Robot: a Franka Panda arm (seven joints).
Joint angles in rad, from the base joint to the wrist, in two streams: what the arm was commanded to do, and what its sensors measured. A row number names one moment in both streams.
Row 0, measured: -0.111, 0.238, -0.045, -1.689, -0.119, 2.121, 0.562
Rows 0 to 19, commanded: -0.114, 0.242, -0.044, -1.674, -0.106, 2.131, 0.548; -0.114, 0.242, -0.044, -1.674, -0.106, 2.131, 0.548; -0.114, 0.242, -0.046, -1.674, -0.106, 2.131, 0.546; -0.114, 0.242, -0.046, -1.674, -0.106, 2.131, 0.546; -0.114, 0.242, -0.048, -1.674, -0.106, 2.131, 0.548; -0.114, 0.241, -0.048, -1.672, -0.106, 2.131, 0.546; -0.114, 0.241, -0.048, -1.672, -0.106, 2.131, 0.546; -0.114, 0.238, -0.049, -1.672, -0.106, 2.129, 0.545; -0.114, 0.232, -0.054, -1.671, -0.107, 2.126, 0.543; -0.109, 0.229, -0.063, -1.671, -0.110, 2.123, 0.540; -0.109, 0.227, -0.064, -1.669, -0.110, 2.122, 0.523; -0.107, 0.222, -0.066, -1.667, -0.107, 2.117, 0.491; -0.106, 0.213, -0.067, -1.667, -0.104, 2.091, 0.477; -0.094, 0.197, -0.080, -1.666, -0.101, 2.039, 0.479; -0.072, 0.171, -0.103, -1.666, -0.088, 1.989, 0.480; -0.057, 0.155, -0.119, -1.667, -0.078, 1.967, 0.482; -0.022, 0.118, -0.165, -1.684, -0.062, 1.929, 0.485; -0.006, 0.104, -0.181, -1.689, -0.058, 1.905, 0.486; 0.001, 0.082, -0.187, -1.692, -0.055, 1.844, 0.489; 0.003, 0.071, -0.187, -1.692, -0.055, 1.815, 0.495
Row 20, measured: -0.050, 0.162, -0.135, -1.664, -0.080, 1.945, 0.503
